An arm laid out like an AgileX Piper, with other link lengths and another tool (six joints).
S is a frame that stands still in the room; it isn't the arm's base.
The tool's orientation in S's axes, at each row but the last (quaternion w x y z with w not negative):
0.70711 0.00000 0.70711 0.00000
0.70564 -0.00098 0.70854 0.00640
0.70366 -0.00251 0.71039 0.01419
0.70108 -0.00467 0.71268 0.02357
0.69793 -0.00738 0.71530 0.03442
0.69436 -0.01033 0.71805 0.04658
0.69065 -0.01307 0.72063 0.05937
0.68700 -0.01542 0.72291 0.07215
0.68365 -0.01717 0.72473 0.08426
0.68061 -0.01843 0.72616 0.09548
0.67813 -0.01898 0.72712 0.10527
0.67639 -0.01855 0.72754 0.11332
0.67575 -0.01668 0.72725 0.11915
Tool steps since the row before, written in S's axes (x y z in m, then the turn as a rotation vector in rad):
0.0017 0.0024 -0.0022 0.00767 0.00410 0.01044
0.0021 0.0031 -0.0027 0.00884 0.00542 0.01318
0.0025 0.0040 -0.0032 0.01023 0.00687 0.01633
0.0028 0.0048 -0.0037 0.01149 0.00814 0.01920
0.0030 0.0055 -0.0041 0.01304 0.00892 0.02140
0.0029 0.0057 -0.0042 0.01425 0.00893 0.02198
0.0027 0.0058 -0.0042 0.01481 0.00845 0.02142
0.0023 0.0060 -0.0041 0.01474 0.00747 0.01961
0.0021 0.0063 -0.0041 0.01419 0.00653 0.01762
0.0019 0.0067 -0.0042 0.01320 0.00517 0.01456
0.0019 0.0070 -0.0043 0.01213 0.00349 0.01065
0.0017 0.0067 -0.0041 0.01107 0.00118 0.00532
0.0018 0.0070 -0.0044 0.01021 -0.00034 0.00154
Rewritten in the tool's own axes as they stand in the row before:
0.0022 0.0024 0.0017 -0.01044 0.00410 0.00767
0.0027 0.0031 0.0021 -0.01317 0.00543 0.00884
0.0032 0.0039 0.0026 -0.01631 0.00690 0.01024
0.0038 0.0046 0.0030 -0.01917 0.00819 0.01150
0.0042 0.0052 0.0034 -0.02138 0.00897 0.01304
0.0044 0.0052 0.0035 -0.02200 0.00891 0.01423
0.0044 0.0052 0.0034 -0.02150 0.00834 0.01476
0.0044 0.0053 0.0032 -0.01977 0.00723 0.01465
0.0045 0.0055 0.0032 -0.01784 0.00618 0.01407
0.0047 0.0058 0.0032 -0.01487 0.00466 0.01304
0.0049 0.0060 0.0034 -0.01111 0.00270 0.01192
0.0048 0.0056 0.0032 -0.00604 -0.00010 0.01076
0.0051 0.0058 0.0034 -0.00245 -0.00199 0.00984

